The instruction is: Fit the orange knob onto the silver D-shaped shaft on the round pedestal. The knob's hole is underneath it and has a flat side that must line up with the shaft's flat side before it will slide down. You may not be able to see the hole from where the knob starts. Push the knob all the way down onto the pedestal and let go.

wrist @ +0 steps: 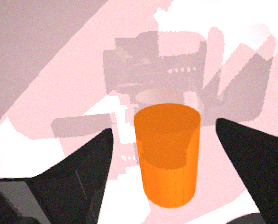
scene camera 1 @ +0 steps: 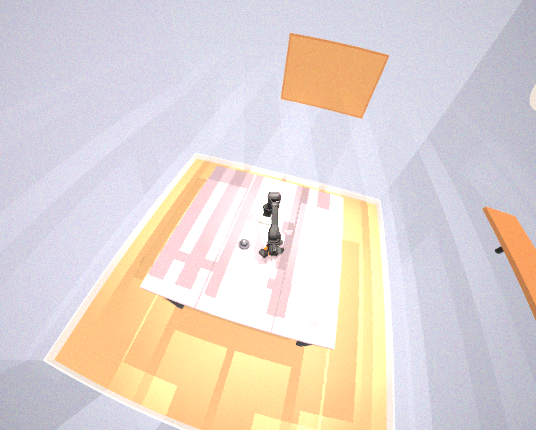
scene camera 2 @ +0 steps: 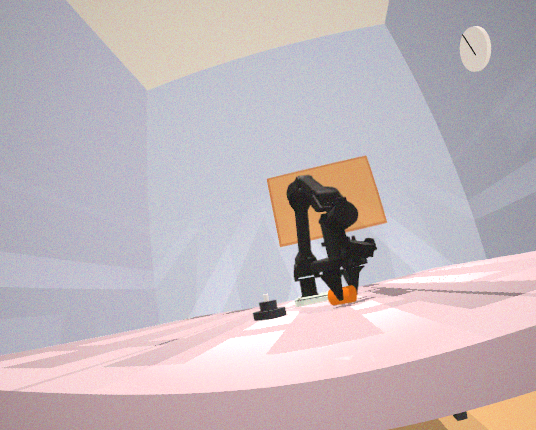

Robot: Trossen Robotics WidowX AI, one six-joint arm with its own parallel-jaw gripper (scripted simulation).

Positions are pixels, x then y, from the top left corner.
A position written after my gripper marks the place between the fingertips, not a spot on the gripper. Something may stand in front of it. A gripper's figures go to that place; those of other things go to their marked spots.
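Scene:
An orange knob (wrist: 167, 135) sits 8 cm from the lens. My own gripper (wrist: 163, 129), meanwhile, is at 12 cm from the lens.

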